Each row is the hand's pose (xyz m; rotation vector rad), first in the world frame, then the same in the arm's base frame.
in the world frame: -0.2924 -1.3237 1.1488 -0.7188 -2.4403 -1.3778
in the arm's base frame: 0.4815 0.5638 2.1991 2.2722 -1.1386 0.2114
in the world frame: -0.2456 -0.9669 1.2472 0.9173 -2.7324 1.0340
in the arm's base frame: 0.3265 0.2294 2.1410 -2.0553 -0.4471 -0.5554
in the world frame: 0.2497 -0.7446 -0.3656 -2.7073 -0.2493 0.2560
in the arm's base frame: 0.1788 0.7466 0.5265 0.2608 2.7982 -0.0910
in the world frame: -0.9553 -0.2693 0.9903 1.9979 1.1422 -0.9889
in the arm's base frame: 0.8813 -0.5232 1.7142 -0.6226 1.6521 0.8346
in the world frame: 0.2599 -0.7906 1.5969 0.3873 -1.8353 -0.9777
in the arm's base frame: -0.2737 0.1133 2.3286 2.0572 -0.2280 1.3466
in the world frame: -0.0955 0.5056 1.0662 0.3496 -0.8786 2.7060
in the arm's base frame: -0.1368 -0.9614 1.3723 -0.2431 -0.2680 -0.6547
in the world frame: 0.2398 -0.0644 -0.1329 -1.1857 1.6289 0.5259
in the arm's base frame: -0.0338 0.0623 0.4686 2.4696 1.3800 -1.1081
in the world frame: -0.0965 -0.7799 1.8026 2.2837 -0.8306 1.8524
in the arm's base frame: 0.0114 -0.0802 2.5540 -0.5909 -1.7147 -0.7019
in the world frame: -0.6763 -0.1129 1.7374 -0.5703 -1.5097 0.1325
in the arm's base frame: 0.4071 -0.8307 2.2983 -1.5904 1.3881 -2.0206
